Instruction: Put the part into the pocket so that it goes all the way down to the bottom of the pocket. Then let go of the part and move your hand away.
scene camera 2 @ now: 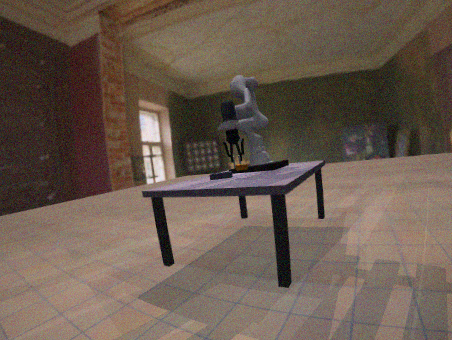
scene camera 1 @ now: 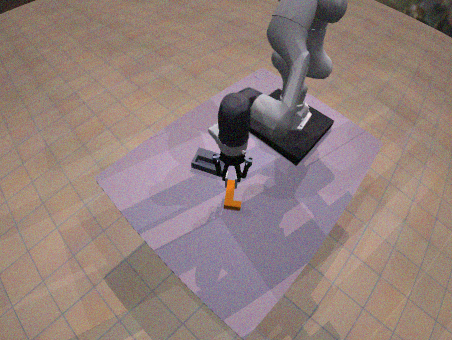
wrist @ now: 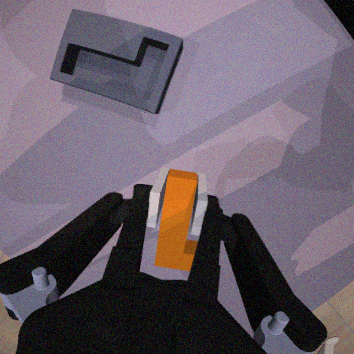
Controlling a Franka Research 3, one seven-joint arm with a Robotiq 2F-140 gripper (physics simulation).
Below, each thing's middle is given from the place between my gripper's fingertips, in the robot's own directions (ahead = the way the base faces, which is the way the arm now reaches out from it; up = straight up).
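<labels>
You'd find the orange L-shaped block (wrist: pixel 173 250) 3 cm ahead of my hand, and it's 4 cm to the left of my hand as well.
</labels>
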